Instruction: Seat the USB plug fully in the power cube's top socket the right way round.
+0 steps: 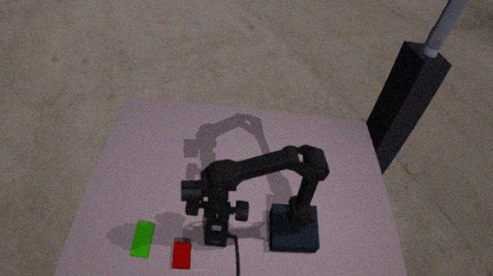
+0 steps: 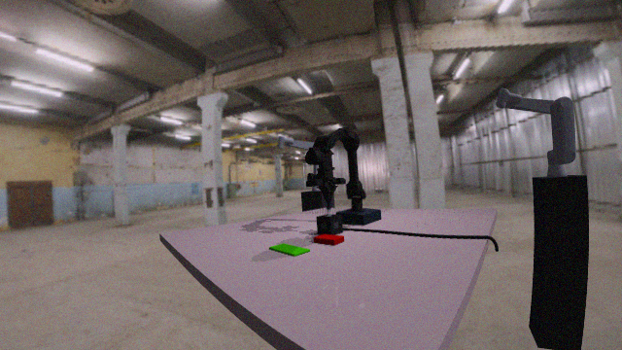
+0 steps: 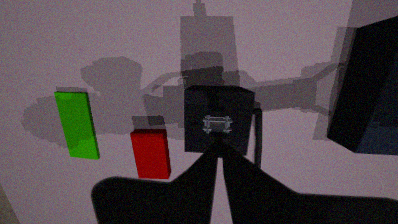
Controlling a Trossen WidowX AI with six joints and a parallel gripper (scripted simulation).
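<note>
Right now my gripper tip is 20 mm above the dark USB plug. Also, from my gripper tip: metal-rimmed socket (60 mm below); red pad (130 mm ahead, 120 mm below, 70 mm to the left); green pad (270 mm ahead, 130 mm below).
</note>
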